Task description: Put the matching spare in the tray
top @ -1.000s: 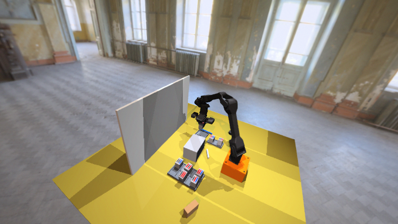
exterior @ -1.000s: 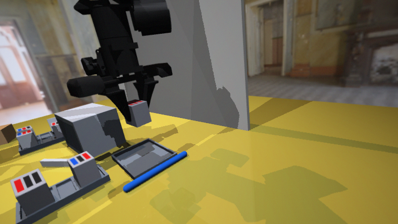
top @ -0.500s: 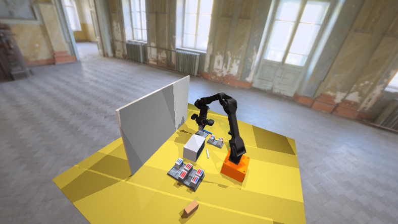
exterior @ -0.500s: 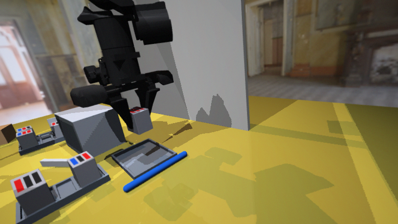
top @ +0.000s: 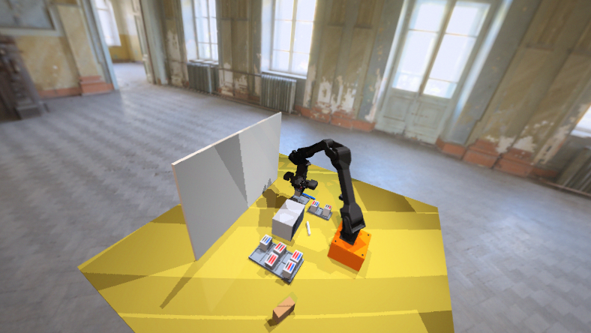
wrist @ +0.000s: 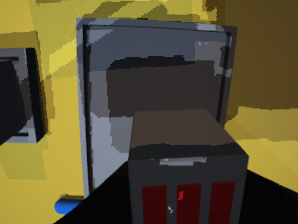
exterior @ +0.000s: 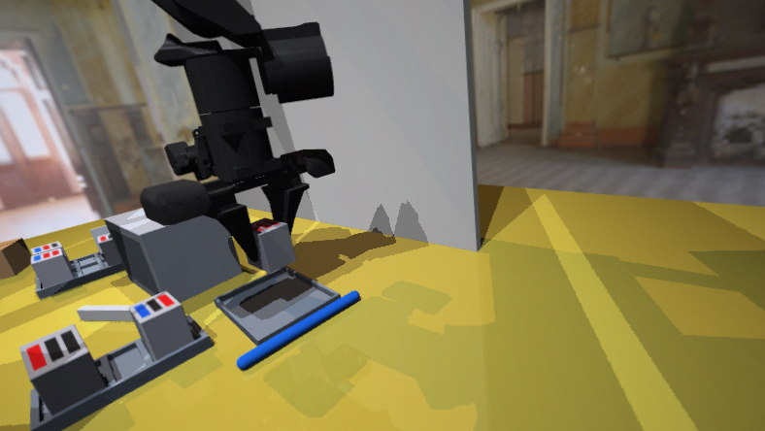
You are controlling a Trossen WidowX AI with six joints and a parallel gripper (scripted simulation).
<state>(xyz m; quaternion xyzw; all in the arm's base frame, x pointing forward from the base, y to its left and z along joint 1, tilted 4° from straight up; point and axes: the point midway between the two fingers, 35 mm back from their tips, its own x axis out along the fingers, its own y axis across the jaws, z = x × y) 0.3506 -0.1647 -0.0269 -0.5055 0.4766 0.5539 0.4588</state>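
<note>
Now: gripper tip 1 cm past the grey tray and 6 cm above it. From my gripper tip the other things lie so: blue rod: 1 cm behind, 7 cm to the right, 6 cm below; then rack: 15 cm behind, 1 cm to the left, 5 cm below; then spare: 2 cm above.
</note>
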